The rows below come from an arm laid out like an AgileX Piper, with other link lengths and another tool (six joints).
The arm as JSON. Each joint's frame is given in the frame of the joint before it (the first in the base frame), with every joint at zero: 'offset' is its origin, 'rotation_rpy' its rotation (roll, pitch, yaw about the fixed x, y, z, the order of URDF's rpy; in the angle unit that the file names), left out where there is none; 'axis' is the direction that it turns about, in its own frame. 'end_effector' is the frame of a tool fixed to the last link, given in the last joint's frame.
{
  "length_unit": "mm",
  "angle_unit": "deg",
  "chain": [
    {
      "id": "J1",
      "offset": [
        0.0,
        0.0,
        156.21
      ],
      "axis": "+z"
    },
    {
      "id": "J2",
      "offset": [
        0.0,
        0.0,
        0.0
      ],
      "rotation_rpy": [
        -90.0,
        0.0,
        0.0
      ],
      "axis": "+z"
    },
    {
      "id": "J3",
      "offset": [
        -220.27,
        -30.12,
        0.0
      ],
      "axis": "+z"
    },
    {
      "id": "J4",
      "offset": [
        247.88,
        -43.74,
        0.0
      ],
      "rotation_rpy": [
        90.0,
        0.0,
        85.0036
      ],
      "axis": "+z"
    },
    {
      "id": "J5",
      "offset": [
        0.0,
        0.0,
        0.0
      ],
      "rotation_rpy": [
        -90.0,
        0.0,
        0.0
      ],
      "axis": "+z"
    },
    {
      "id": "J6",
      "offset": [
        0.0,
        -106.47,
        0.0
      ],
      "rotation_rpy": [
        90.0,
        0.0,
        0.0
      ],
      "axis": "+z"
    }
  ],
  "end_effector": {
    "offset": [
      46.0,
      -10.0,
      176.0
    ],
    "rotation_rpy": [
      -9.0,
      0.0,
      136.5
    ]
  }
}
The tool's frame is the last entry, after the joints.
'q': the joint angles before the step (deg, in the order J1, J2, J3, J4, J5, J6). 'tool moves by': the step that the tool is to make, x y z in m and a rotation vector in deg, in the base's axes. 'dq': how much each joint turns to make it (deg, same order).
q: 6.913, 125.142, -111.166, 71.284, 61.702, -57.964
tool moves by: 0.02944, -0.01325, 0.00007, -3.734, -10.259, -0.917
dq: -0.378, -0.001, 0.003, 0.435, -4.339, -10.250
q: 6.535, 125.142, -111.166, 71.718, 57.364, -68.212
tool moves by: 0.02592, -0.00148, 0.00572, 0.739, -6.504, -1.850
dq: 0.000, 1.397, 0.000, 5.249, -3.910, -8.692
